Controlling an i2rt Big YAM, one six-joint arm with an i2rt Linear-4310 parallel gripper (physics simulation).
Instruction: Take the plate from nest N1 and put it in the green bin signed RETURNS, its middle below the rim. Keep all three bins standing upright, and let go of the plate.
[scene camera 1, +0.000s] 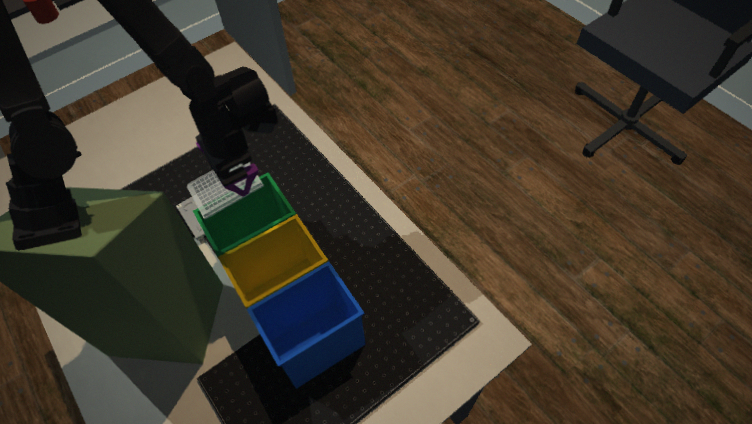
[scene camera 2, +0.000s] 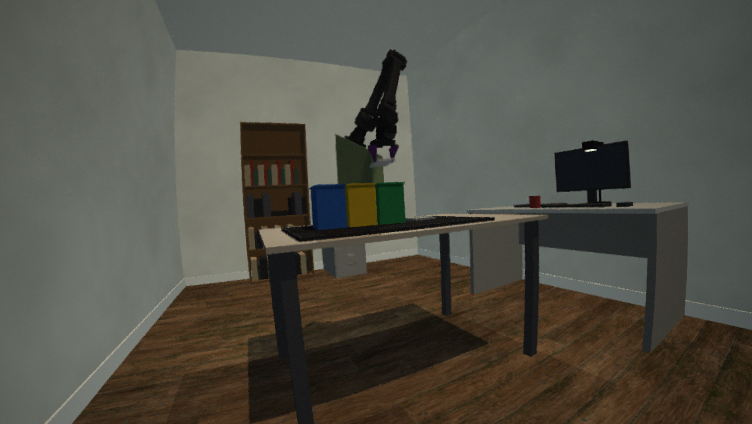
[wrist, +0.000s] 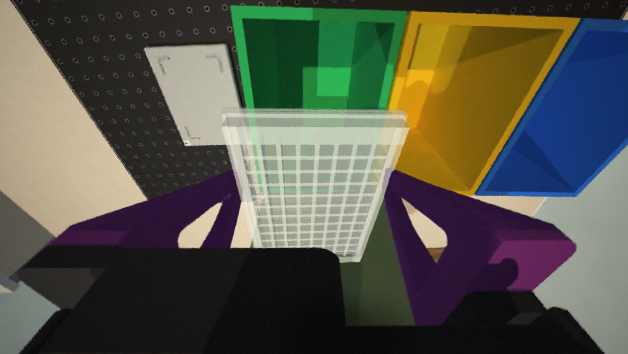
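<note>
My gripper is shut on a clear gridded plate, its purple fingers at the plate's two sides. The plate hangs above the bin rims and looks slightly tilted in scene camera 2. In the wrist view it overlaps the near part of the green bin and touches the yellow bin's outline. The green bin stands upright; its sign is not readable. A pale flat nest lies beside it, partly hidden, its label unreadable.
The yellow bin and blue bin stand upright in a row with the green one on the perforated black mat. A tall green pedestal carries the arm beside the bins.
</note>
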